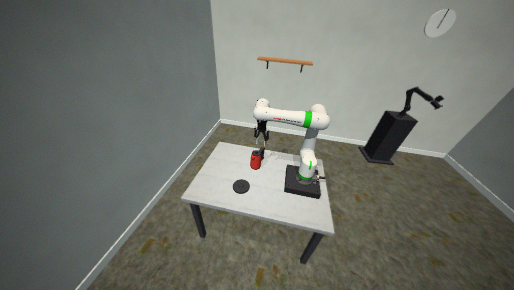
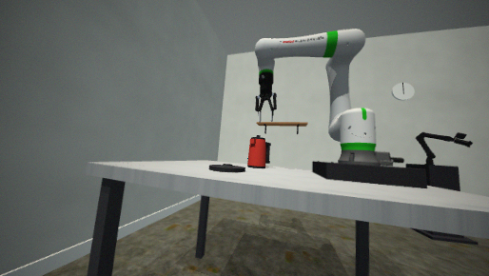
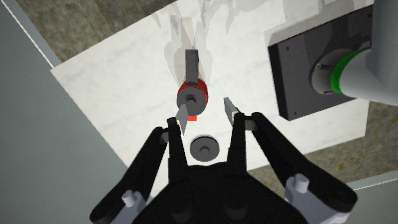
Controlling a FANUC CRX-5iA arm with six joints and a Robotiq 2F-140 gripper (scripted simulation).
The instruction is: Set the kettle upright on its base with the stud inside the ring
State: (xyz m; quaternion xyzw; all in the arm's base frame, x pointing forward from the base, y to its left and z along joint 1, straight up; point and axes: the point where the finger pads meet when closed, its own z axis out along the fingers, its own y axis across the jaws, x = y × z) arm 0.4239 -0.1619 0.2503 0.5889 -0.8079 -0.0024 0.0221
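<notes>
My gripper is now 220 mm above the red kettle, 30 mm to the left of it and 20 mm short of it. The rest, counted from my hand: round black base 300 mm below, 290 mm to the left, 130 mm ahead.
</notes>
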